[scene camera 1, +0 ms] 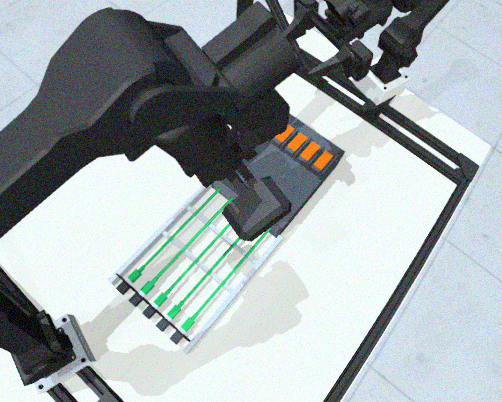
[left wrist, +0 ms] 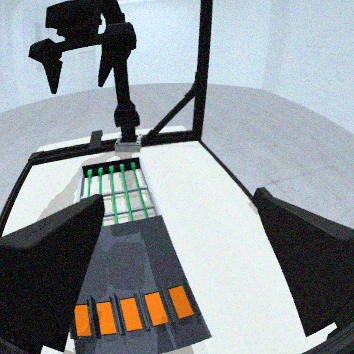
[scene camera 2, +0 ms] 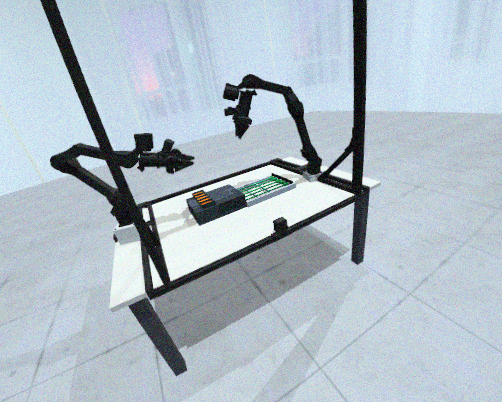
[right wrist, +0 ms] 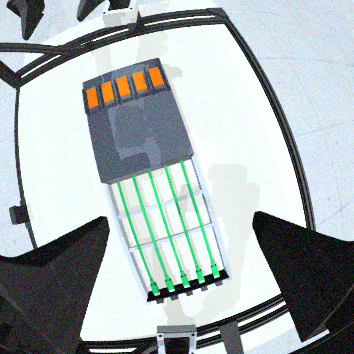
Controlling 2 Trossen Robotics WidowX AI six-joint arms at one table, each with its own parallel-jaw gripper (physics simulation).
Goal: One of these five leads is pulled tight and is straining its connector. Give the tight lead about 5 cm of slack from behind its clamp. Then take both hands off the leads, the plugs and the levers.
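Places are measured from the left arm's base along level axes (x left, y back, z up), in metres.
Where they show: left gripper, fingertip midpoint: (left wrist: 184,203) (scene camera 2: 194,160) (right wrist: 49,28); right gripper, fingertip midpoint: (scene camera 1: 239,177) (left wrist: 75,89) (scene camera 2: 238,137) (right wrist: 182,222); left arm's base at its link origin: (scene camera 1: 384,72) (scene camera 2: 127,222) (right wrist: 119,3); right arm's base at its link origin: (scene camera 1: 52,352) (left wrist: 128,138) (scene camera 2: 314,172) (right wrist: 176,344).
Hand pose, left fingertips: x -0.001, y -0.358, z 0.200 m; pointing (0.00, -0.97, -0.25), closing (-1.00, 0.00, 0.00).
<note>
Each offset is from my left fingertips to the top centre of the thing. "spot": to the spot under its first point. Level surfaces: height alone.
Five thin green leads @(spot: dx +0.213, dy -0.257, dz -0.250 m) (scene camera 1: 230,275) (left wrist: 114,195) (right wrist: 164,215) run side by side from a dark grey block @(dx +0.073, dy -0.036, dz -0.188 m) (scene camera 1: 295,175) (scene camera 2: 220,206) (right wrist: 145,135) to green plugs @(dx +0.180, dy -0.393, dz -0.246 m) (scene camera 1: 160,299) (left wrist: 111,169) (right wrist: 185,281) at a black strip. All look nearly straight; I cannot tell which is tight. Five orange levers @(spot: dx +0.090, dy +0.029, dz -0.195 m) (scene camera 1: 310,150) @(dx +0.057, dy +0.018, dz -0.195 m) (scene camera 2: 202,197) (left wrist: 131,314) (right wrist: 123,86) sit at the block's far end. My left gripper (left wrist: 184,203) (scene camera 2: 192,160) is open and empty, above the lever end. My right gripper (right wrist: 182,222) (scene camera 2: 240,135) (left wrist: 75,89) is open and empty, high above the leads. Its arm hides some lead ends and a lever in scene camera 1.
A light grey frame @(spot: dx +0.265, dy -0.324, dz -0.249 m) (scene camera 1: 215,317) (right wrist: 221,250) with two crossbars surrounds the leads. Black rails (scene camera 1: 425,240) (right wrist: 285,120) edge the white table @(dz -0.276 m) (scene camera 1: 380,215) (right wrist: 240,125). Black upright posts @(spot: dx -0.130, dy -0.664, dz +0.124 m) (scene camera 2: 359,100) (left wrist: 202,70) stand at the table. A small black box (scene camera 2: 280,225) sits on one rail.
</note>
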